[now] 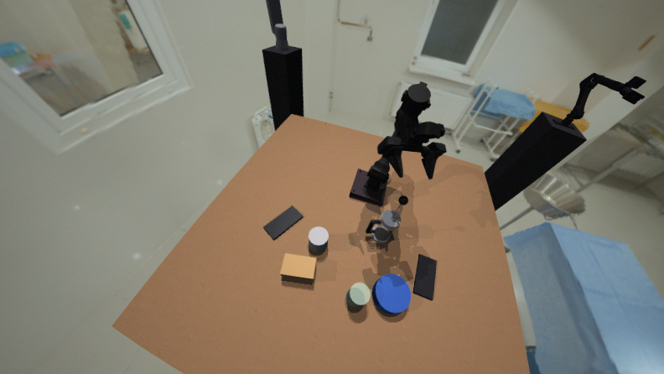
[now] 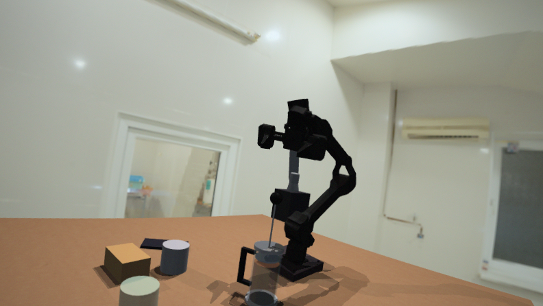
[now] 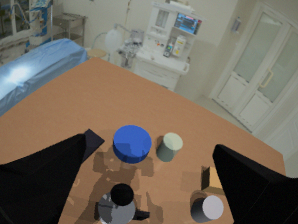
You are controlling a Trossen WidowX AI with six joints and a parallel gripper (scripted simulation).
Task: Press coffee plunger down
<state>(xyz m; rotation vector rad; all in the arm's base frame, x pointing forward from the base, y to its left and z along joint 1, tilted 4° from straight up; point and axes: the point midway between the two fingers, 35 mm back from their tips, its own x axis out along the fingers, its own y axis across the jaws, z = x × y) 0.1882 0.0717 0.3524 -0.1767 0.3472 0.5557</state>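
Right now my gripper tip is 24 cm above the glass coffee press and 1 cm to the left of it. Also, from my gripper tip: grey cylinder 32 cm below, 20 cm to the right, 15 cm ahead; orange box 33 cm below, 26 cm ahead, 21 cm to the right; pale green cylinder 32 cm below, 26 cm ahead.
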